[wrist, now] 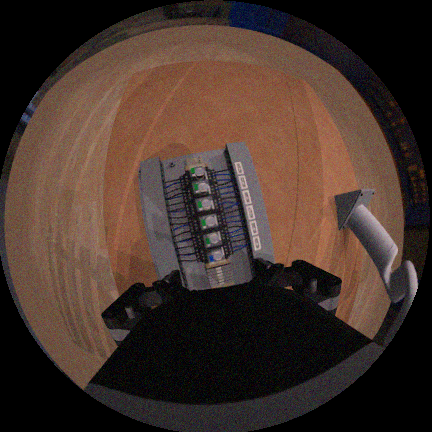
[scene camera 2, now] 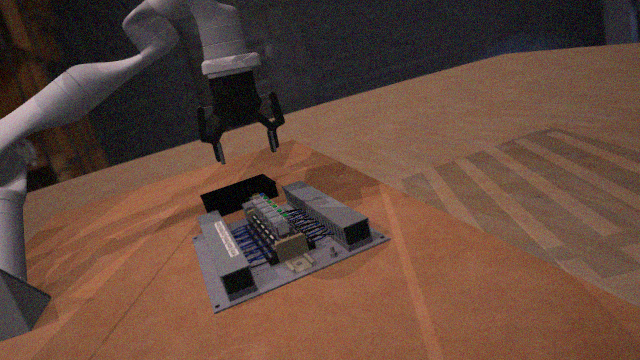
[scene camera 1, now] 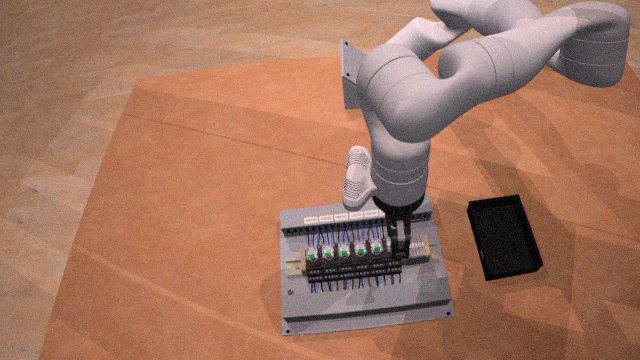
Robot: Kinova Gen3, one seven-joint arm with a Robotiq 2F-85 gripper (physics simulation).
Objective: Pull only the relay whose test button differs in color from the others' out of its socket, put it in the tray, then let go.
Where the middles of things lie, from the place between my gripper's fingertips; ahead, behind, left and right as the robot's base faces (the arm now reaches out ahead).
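Labels:
What I see here is the grey panel (scene camera 1: 290, 247), which is 140 mm below my hand and 60 mm to the right of it.

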